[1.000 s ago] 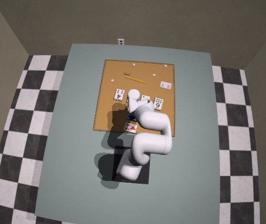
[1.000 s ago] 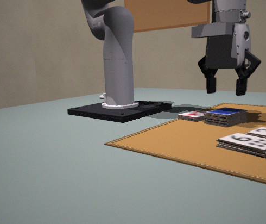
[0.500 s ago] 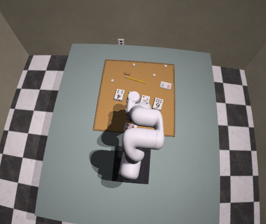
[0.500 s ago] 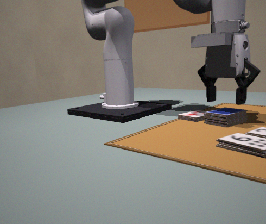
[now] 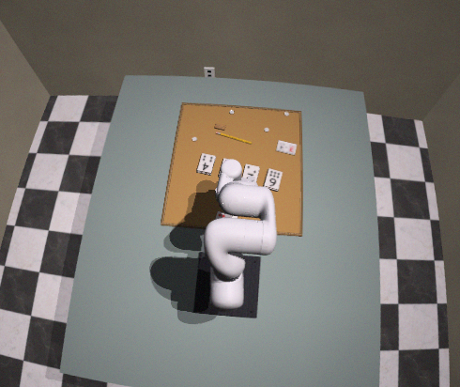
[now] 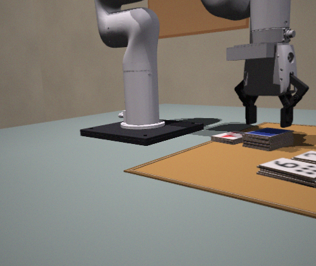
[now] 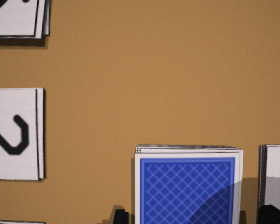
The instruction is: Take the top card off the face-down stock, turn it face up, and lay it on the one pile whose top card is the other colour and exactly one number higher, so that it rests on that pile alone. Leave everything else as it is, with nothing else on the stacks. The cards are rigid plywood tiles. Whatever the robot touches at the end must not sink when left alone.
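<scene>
Now: the red 2 card 30 mm below my hand. Also, from my hand: brown mat 190 mm ahead, 10 mm to the right, 70 mm below; then red 4 card 90 mm behind, 20 mm to the left, 50 mm below; then black 4 card 170 mm ahead, 120 mm to the left, 40 mm below.
</scene>
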